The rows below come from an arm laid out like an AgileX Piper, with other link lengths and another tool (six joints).
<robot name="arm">
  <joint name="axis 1" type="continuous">
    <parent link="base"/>
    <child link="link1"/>
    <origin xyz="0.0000 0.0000 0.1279" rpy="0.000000 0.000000 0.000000"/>
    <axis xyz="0 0 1"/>
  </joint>
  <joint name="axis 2" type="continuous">
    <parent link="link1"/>
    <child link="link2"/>
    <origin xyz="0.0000 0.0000 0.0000" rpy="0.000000 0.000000 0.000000"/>
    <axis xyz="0 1 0"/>
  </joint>
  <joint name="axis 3" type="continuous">
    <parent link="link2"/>
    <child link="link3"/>
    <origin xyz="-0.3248 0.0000 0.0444" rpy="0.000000 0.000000 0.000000"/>
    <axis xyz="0 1 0"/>
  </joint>
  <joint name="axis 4" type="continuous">
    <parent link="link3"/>
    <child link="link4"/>
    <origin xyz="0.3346 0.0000 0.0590" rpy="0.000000 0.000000 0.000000"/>
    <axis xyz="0.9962 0 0.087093"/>
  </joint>
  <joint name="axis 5" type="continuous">
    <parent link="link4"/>
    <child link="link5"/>
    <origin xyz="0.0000 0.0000 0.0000" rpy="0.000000 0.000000 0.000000"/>
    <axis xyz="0 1 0"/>
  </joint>
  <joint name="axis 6" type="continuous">
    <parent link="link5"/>
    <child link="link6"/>
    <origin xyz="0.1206 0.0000 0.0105" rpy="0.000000 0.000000 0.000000"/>
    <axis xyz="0.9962 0 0.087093"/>
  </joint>
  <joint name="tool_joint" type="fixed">
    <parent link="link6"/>
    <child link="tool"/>
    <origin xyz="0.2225 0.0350 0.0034" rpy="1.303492 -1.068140 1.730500"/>
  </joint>
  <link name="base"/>
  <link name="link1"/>
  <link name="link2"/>
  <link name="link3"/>
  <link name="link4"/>
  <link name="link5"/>
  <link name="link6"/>
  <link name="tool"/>
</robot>
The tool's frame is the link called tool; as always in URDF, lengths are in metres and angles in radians. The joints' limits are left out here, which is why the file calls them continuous.
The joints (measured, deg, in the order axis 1, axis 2, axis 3, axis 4, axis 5, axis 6), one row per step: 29.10, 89.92, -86.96, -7.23, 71.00, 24.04; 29.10, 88.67, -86.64, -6.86, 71.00, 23.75; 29.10, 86.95, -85.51, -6.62, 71.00, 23.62; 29.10, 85.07, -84.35, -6.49, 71.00, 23.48; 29.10, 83.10, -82.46, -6.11, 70.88, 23.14; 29.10, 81.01, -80.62, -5.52, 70.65, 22.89; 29.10, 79.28, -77.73, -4.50, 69.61, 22.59; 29.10, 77.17, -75.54, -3.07, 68.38, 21.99; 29.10, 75.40, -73.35, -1.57, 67.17, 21.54; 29.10, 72.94, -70.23, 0.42, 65.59, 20.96
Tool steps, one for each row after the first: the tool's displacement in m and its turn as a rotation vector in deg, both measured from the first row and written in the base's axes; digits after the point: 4 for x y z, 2 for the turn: -0.0034, 0.0005, 0.0083, 0.67, -0.66, 0.28; -0.0103, -0.0018, 0.0140, 1.11, -1.07, 0.42; -0.0172, -0.0048, 0.0206, 1.52, -1.65, 0.56; -0.0274, -0.0079, 0.0218, 1.82, -1.67, 0.90; -0.0375, -0.0097, 0.0244, 2.47, -1.83, 1.19; -0.0489, -0.0092, 0.0170, 3.18, -1.26, 1.61; -0.0582, -0.0050, 0.0188, 4.75, -1.67, 2.31; -0.0674, -0.0004, 0.0178, 6.27, -1.72, 2.83; -0.0804, 0.0049, 0.0154, 8.24, -1.69, 3.42
